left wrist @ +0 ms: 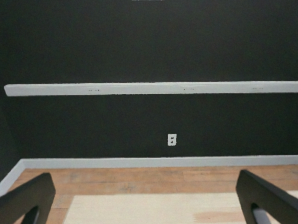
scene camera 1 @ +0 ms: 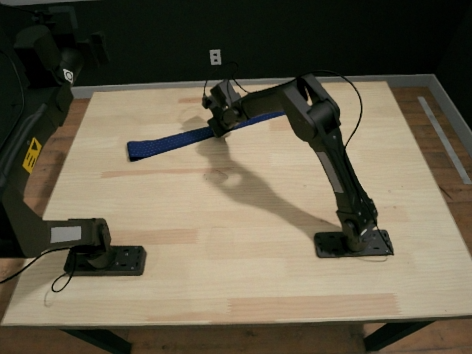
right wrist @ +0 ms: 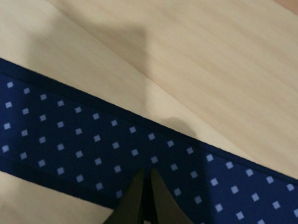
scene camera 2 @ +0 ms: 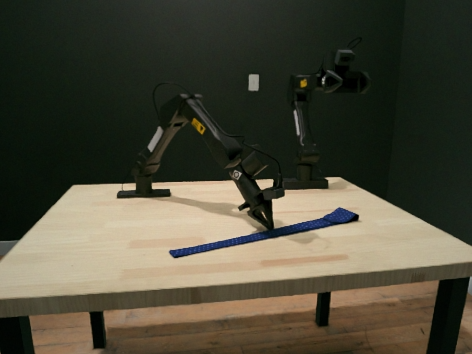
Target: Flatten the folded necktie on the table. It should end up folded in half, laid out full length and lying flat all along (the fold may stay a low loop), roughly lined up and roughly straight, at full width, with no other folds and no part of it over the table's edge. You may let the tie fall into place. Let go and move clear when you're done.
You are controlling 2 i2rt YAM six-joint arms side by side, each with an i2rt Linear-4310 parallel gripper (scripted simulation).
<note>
In view: my left gripper [left wrist: 145,180], my right gripper [scene camera 2: 272,229] and a blue dotted necktie [scene camera 2: 339,216].
The blue dotted necktie shows as well in scene camera 1 [scene camera 1: 137,150] and in the right wrist view [right wrist: 67,140].
</note>
